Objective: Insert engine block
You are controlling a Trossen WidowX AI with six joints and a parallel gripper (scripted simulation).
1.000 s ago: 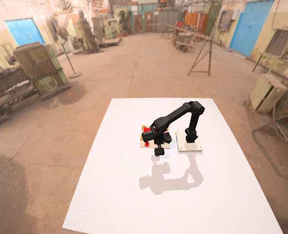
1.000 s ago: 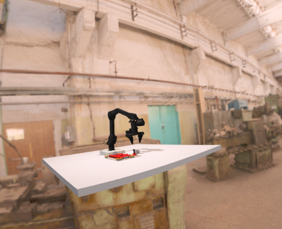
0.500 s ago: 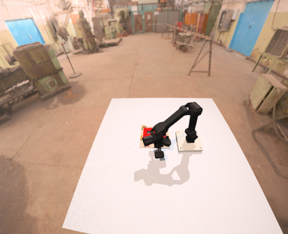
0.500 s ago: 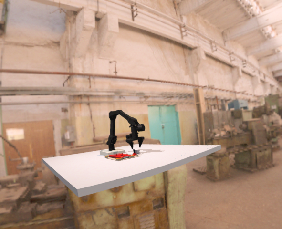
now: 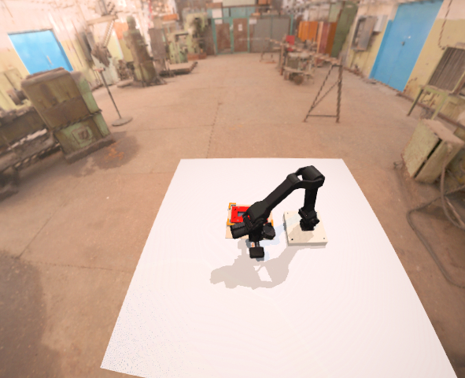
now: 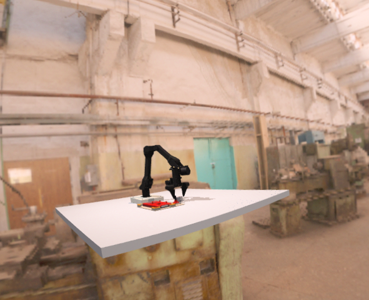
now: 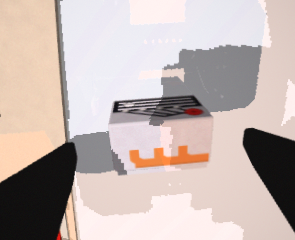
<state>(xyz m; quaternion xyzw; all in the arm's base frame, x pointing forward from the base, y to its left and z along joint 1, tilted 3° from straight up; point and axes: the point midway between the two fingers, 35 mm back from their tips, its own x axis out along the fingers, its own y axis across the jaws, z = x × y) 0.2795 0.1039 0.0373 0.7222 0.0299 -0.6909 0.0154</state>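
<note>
My gripper tip is 2 cm above the engine block.
</note>
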